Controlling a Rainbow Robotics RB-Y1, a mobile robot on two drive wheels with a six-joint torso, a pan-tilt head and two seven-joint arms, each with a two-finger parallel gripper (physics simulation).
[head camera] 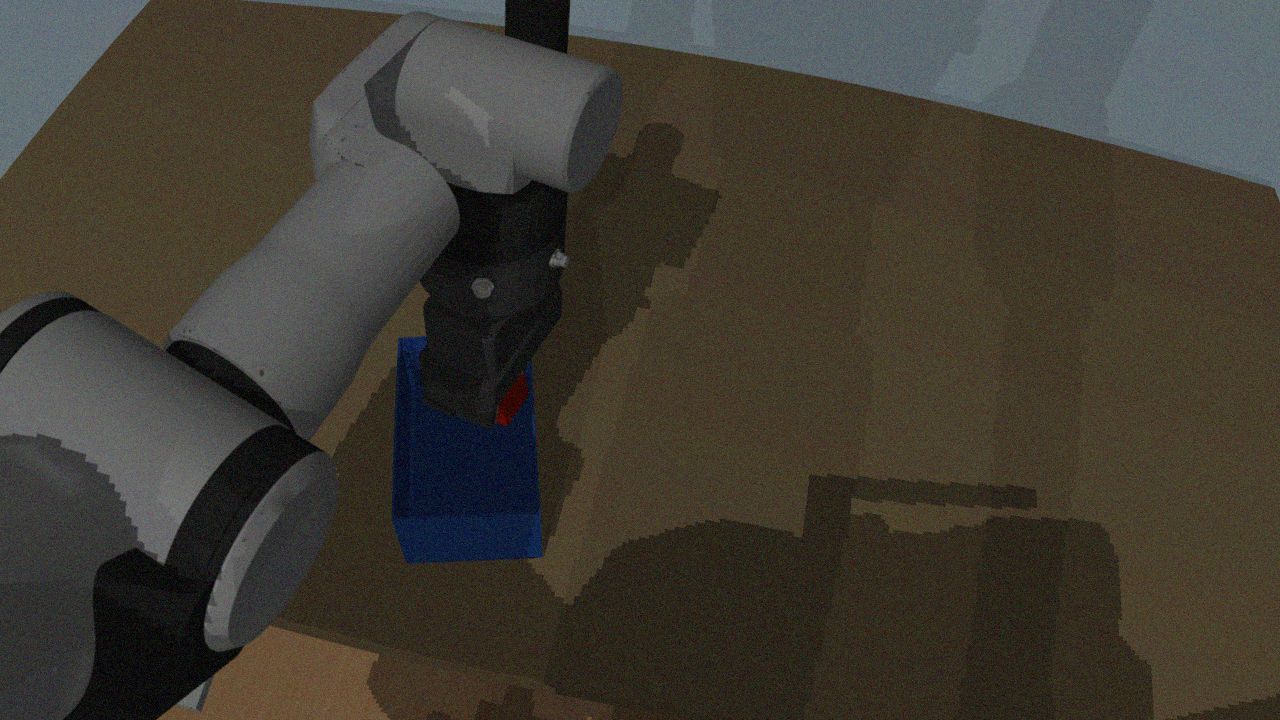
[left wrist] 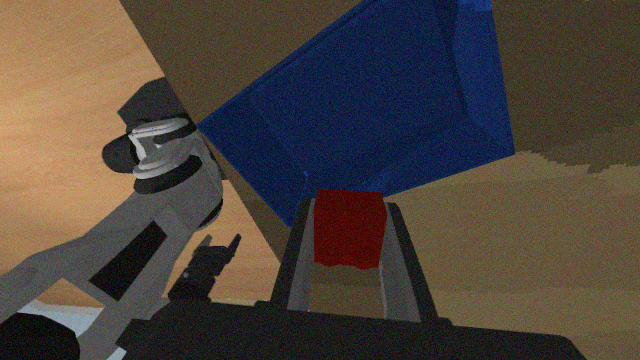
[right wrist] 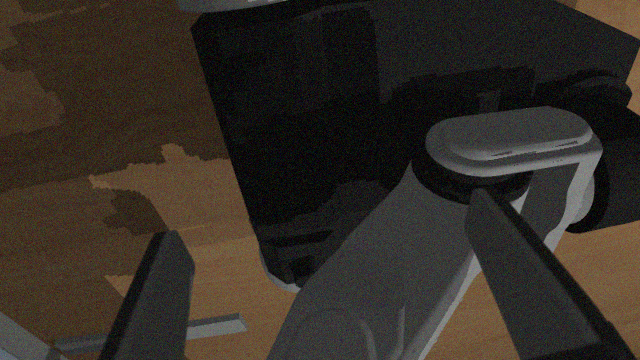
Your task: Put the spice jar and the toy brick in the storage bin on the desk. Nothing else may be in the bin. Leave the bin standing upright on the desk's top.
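Frame: origin at the robot's base, x back, y right, z up, level; centimetres.
Where they show: left gripper, fingertip midpoint: point(head camera: 495, 401) point(left wrist: 347, 213); right gripper, fingertip midpoint: point(left wrist: 224, 235) point(right wrist: 327, 229).
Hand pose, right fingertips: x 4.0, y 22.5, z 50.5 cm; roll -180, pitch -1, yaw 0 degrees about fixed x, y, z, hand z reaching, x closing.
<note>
Each offset is from my right fingertips to the top centre of the thing. Level surfaces: height alone.
The blue storage bin {dx -46.2, dy -42.5, dz +29.1 cm} point(head camera: 469, 474) point(left wrist: 360, 95) stands upright on the desk, left of the middle in the head camera view. The red toy brick {dx -46.3, dy -39.7, dz +35.2 cm} point(head camera: 512, 402) point(left wrist: 349, 229) is held between the left fingers. My left gripper point(head camera: 501, 416) point(left wrist: 347, 213) is shut on it, above the bin in the head camera view; in the left wrist view the brick overlaps the bin's near corner. The gripper hides part of the bin's far end. The spice jar does not show in any view. My right gripper point(right wrist: 327, 229) is open, with its fingers wide apart, over the floor and the robot's own base.
The brown desk top {dz +21.6 cm} point(head camera: 760, 358) extends right of the bin, with arm shadows on it. The desk's near edge runs below the bin. The wooden floor {dz -50.4 cm} point(head camera: 295, 671) point(left wrist: 75, 125) point(right wrist: 215, 285) lies beyond it. The robot's base point(right wrist: 300, 125) is below the right gripper.
</note>
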